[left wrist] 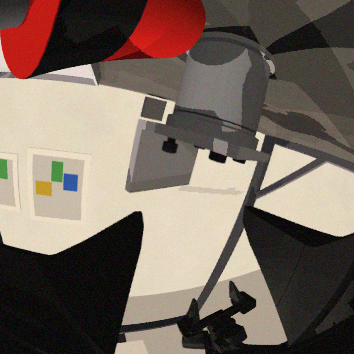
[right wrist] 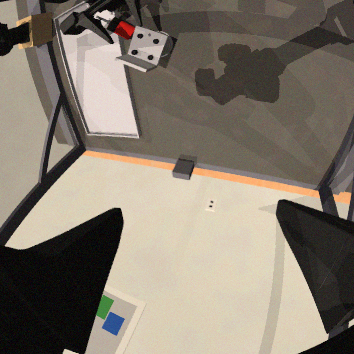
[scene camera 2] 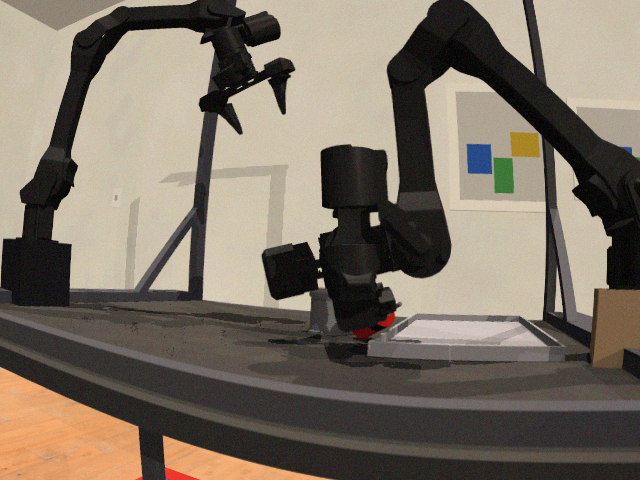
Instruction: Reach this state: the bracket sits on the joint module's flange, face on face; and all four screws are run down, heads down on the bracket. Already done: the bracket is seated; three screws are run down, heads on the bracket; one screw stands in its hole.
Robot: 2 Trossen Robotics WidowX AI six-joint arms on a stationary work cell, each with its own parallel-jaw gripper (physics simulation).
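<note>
The grey joint module stands upright, partly behind the left arm in the scene view. The bracket sits on its flange. Several dark screw heads show on the bracket. One screw stands slightly proud, with a short neck showing; the other visible heads look close against the plate. The red and black driver lies on its side between module and tray, apart from the fingertips in the left wrist view. My left gripper is open and empty. My right gripper is open and empty, high up.
A white tray with a raised rim lies beside the module. A tan block stands beyond the tray at the right of the scene view. A dark frame post rises behind the table, near the right arm.
</note>
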